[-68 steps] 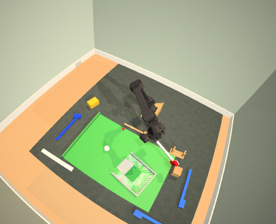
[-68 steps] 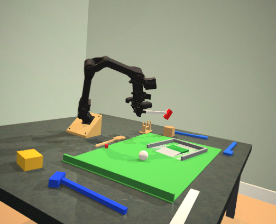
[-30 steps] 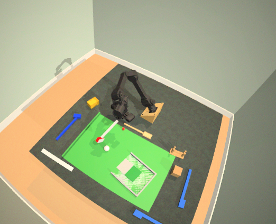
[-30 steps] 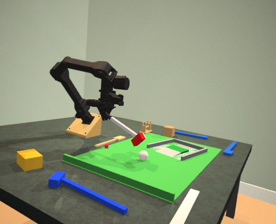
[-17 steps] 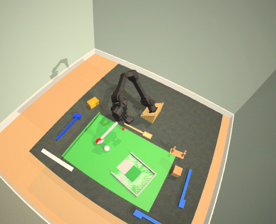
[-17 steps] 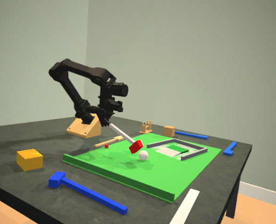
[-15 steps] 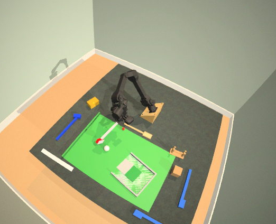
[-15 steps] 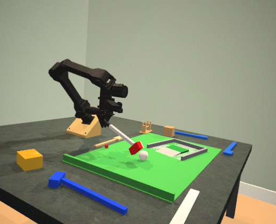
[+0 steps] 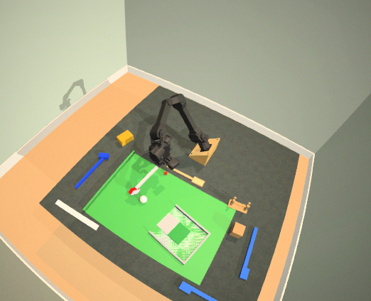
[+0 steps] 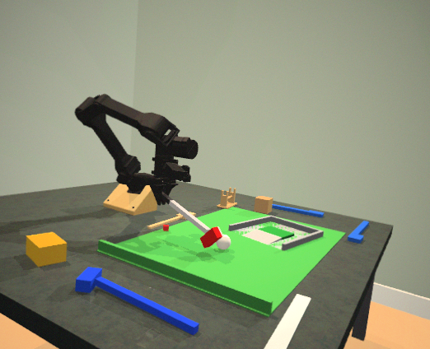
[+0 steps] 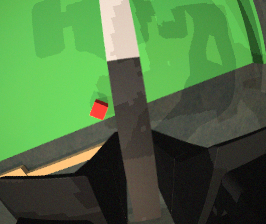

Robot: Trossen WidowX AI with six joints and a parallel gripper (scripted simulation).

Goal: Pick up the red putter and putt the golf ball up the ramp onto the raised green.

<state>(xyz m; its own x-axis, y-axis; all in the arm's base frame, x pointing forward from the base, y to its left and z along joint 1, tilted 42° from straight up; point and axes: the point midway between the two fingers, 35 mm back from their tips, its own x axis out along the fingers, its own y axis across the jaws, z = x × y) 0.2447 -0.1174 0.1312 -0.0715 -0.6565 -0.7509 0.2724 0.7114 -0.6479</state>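
The small red marker is 10 mm ahead of my gripper tip, 30 mm to the left of it and 80 mm below it. The rest, counted from my gripper tip: white golf ball: 230 mm ahead, 70 mm below; then red putter: 110 mm ahead, 30 mm to the right; then wooden paddle: 40 mm behind, 160 mm to the left, 90 mm below.
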